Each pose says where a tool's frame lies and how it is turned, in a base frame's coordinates. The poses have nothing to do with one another.
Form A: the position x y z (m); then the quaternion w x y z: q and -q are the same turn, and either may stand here.
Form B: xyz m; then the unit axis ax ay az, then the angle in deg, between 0 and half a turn. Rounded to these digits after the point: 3 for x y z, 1 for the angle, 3 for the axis.
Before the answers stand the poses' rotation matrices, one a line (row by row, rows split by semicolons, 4 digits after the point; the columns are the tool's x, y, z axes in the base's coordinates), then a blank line. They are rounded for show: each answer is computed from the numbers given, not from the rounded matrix.
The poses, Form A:
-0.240 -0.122 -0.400 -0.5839 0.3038 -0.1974 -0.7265
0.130 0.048 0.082 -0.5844 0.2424 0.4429 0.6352
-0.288 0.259 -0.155 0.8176 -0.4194 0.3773 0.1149
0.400 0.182 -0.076 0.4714 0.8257 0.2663 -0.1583
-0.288 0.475 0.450 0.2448 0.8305 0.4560 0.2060
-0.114 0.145 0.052 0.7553 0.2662 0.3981 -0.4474
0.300 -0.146 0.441 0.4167 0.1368 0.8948 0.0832
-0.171 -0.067 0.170 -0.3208 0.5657 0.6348 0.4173
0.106 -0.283 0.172 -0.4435 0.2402 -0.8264 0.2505
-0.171 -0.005 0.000 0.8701 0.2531 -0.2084 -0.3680
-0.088 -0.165 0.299 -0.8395 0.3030 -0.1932 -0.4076
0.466 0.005 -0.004 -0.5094 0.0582 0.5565 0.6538
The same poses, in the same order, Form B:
-0.1335 -0.9683 -0.2109; 0.7285 -0.2402 0.6416; -0.6719 -0.0680 0.7375
-0.1994 0.9572 -0.2097; -0.5277 0.0755 0.8460; 0.8257 0.2794 0.4901
0.6889 -0.5044 0.5206; -0.1286 0.6218 0.7726; -0.7134 -0.5991 0.3634
0.8080 0.5890 -0.0103; 0.2905 -0.4137 -0.8628; -0.5125 0.6942 -0.5054
0.4993 0.6565 0.5654; 0.8582 -0.4643 -0.2187; 0.1189 0.5945 -0.7953
0.2827 0.8878 0.3632; -0.4639 0.4579 -0.7583; -0.8396 0.0459 0.5413
-0.6153 0.1755 0.7685; 0.3142 0.9487 0.0349; -0.7230 0.2629 -0.6389
-0.1542 0.9859 0.0648; 0.4505 0.0117 0.8927; 0.8794 0.1668 -0.4459
-0.4913 -0.1748 0.8533; -0.6191 0.7591 -0.2010; -0.6126 -0.6270 -0.4812
0.6423 0.5349 -0.5489; -0.7459 0.6010 -0.2871; 0.1764 0.5938 0.7850
0.5931 -0.8014 0.0774; 0.5673 0.4841 0.6662; -0.5714 -0.3512 0.7417
-0.4743 0.7309 -0.4908; -0.6013 0.1383 0.7870; 0.6431 0.6684 0.3739

-0.240 -0.122 -0.400 -0.374 0.243 0.895 108.5
0.130 0.048 0.082 -0.299 -0.546 -0.783 108.5
-0.288 0.259 -0.155 -0.728 0.655 0.200 70.3
0.400 0.182 -0.076 0.936 0.302 -0.179 123.7
-0.288 0.475 0.450 0.857 0.470 0.212 151.7
-0.114 0.145 0.052 0.406 0.607 -0.683 81.9
0.300 -0.146 0.441 0.150 0.984 0.092 130.7
-0.171 -0.067 0.170 -0.597 -0.670 -0.441 142.6
0.106 -0.283 0.172 -0.268 0.922 -0.279 127.3
-0.171 -0.005 0.000 0.514 -0.423 -0.747 59.1
-0.088 -0.165 0.299 -0.558 0.356 0.750 65.8
0.466 0.005 -0.004 -0.068 -0.647 -0.760 118.8

